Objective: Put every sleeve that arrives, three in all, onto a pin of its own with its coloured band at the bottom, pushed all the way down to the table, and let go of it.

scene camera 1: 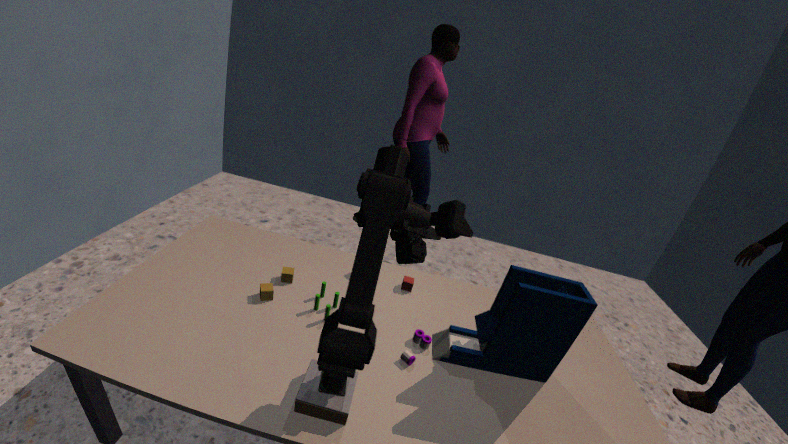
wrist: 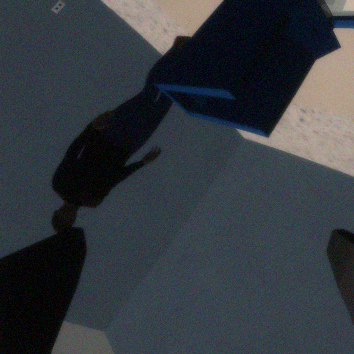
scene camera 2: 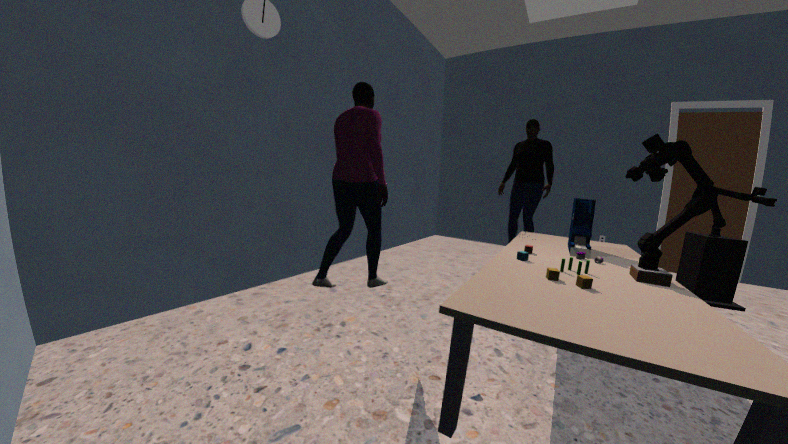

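Two sleeves, one (scene camera 1: 419, 335) and another (scene camera 1: 426, 341), stand side by side in front of the blue dispenser's outlet with their purple bands on top. A third sleeve (scene camera 1: 408, 358) (scene camera 2: 598, 259) lies on its side near them, its purple band towards the right in scene camera 1. Several green pins (scene camera 1: 323, 290) (scene camera 2: 562, 265) stand bare in a small group left of the arm in scene camera 1. My gripper (scene camera 1: 438, 235) (scene camera 2: 645, 174) (wrist: 211, 243) is open and empty, high above the table. The sleeves and pins do not show in the wrist view.
The tall blue dispenser (scene camera 1: 540, 325) (scene camera 2: 582, 220) (wrist: 250, 55) stands beyond the sleeves. Two yellow cubes (scene camera 1: 266, 291) (scene camera 1: 287, 275), a red cube (scene camera 1: 408, 284) (scene camera 2: 528, 249) and a teal cube (scene camera 2: 522, 255) lie on the table (scene camera 1: 165, 330). Two people stand beyond the table.
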